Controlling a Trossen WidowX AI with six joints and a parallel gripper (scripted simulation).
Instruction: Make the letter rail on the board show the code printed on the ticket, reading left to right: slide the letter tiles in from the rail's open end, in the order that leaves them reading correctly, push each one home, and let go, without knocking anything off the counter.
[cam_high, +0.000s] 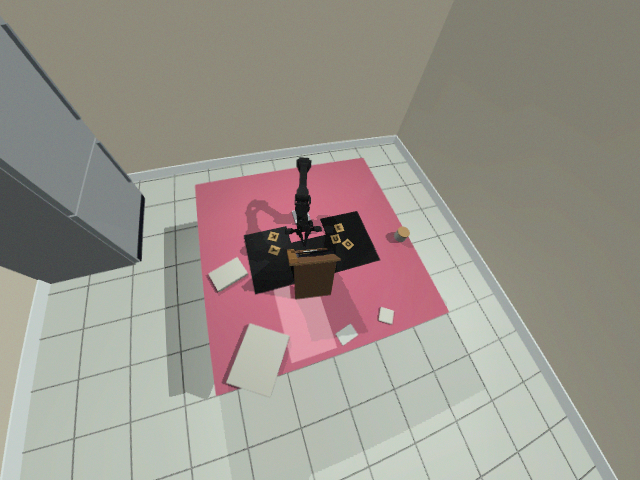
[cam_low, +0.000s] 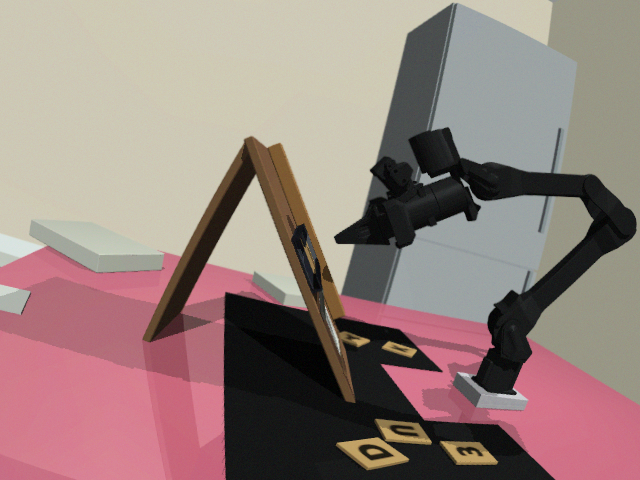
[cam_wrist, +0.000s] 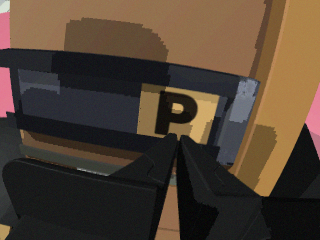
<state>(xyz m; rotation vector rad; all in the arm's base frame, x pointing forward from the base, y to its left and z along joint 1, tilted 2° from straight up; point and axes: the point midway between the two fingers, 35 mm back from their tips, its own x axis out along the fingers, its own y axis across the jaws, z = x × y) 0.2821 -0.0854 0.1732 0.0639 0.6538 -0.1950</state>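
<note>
Right now the white ticket is 10 mm behind my gripper tip, 50 mm to the left of it and 110 mm below it. The rest, counted from my gripper tip: black mat: 100 mm behind, 80 mm to the left, 180 mm below.
</note>
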